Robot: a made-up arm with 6 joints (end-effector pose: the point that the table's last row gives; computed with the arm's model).
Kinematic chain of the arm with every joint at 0, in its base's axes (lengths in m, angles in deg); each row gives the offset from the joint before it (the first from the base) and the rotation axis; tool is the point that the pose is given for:
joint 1: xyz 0 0 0.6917 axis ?
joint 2: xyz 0.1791 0 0 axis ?
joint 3: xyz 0 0 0.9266 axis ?
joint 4: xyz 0 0 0.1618 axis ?
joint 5: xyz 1.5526 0 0 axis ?
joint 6: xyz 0.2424 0 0 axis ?
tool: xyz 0 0 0
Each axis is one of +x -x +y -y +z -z.
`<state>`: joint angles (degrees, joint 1 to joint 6).
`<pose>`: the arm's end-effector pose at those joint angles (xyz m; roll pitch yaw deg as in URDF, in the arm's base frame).
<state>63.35 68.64 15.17 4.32 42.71 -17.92</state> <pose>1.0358 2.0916 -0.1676 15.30 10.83 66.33</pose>
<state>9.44 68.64 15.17 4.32 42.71 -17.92</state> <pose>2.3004 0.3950 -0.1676 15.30 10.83 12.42</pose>
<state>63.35 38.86 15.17 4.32 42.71 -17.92</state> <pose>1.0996 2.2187 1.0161 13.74 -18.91 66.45</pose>
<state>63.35 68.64 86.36 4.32 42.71 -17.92</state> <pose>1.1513 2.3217 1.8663 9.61 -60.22 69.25</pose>
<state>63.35 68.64 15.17 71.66 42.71 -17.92</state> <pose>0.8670 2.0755 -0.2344 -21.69 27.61 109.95</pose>
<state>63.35 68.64 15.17 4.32 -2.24 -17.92</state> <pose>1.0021 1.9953 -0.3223 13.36 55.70 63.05</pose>
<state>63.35 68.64 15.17 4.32 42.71 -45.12</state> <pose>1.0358 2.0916 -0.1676 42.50 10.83 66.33</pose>
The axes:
joint 1: +z
joint 2: +y
joint 3: -y
joint 4: -x
joint 5: -y
joint 6: -x

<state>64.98 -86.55 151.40 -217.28 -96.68 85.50</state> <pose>-0.3987 -1.1991 -0.7321 74.66 18.71 25.55</pose>
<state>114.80 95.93 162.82 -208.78 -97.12 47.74</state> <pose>-0.4635 1.2792 2.1426 -58.93 -13.14 -35.82</pose>
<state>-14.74 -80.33 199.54 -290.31 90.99 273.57</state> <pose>-0.1613 0.2775 -0.6360 77.15 -4.39 55.39</pose>
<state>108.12 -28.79 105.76 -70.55 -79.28 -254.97</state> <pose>0.2365 -1.4449 2.5845 -150.24 -21.23 -168.20</pose>
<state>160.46 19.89 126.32 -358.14 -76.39 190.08</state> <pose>-0.1009 0.0439 3.1278 170.53 -30.03 158.37</pose>
